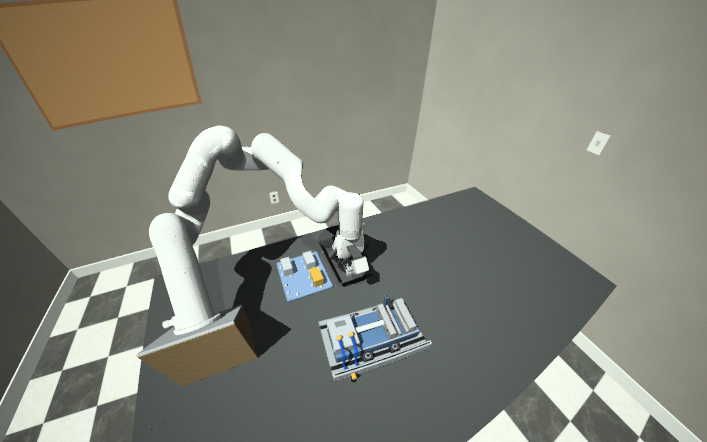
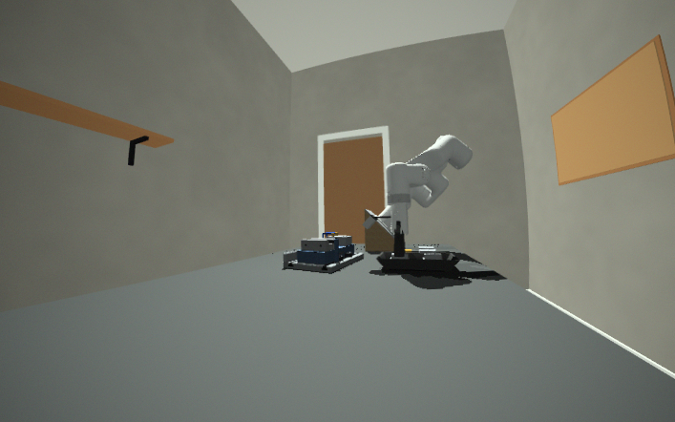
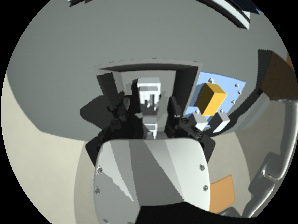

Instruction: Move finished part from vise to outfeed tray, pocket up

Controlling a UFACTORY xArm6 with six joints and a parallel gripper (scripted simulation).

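Right now the orange block is 13 cm behind my hand, 1 cm to the left of it and 3 cm below it. The rest, counted from my hand: vise 5 cm behind, 27 cm to the right, 2 cm below; blue plate 17 cm behind, 6 cm to the left, 6 cm below.
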